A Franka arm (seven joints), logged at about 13 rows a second.
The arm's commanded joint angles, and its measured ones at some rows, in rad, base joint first. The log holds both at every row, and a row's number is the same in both.
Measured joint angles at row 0:
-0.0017 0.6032 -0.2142 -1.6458 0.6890 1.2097 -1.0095
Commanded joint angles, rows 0 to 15:
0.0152 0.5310 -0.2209 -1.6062 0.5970 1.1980 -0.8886
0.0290 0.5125 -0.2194 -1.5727 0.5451 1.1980 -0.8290
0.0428 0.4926 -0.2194 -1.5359 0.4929 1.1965 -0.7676
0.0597 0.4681 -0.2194 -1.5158 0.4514 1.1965 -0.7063
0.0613 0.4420 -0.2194 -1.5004 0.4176 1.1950 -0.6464
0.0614 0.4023 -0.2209 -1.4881 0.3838 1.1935 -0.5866
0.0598 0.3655 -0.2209 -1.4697 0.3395 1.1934 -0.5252
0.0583 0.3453 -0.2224 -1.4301 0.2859 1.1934 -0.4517
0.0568 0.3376 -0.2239 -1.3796 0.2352 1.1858 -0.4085
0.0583 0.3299 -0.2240 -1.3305 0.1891 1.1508 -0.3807
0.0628 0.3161 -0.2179 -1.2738 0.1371 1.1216 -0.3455
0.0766 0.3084 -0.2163 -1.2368 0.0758 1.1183 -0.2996
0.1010 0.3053 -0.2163 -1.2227 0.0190 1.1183 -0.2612
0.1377 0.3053 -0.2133 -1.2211 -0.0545 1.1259 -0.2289
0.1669 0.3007 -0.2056 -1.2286 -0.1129 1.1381 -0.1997
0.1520 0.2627 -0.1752 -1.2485 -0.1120 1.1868 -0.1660
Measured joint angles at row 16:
0.1339 0.2843 -0.2035 -1.2449 -0.0613 1.1477 -0.2453
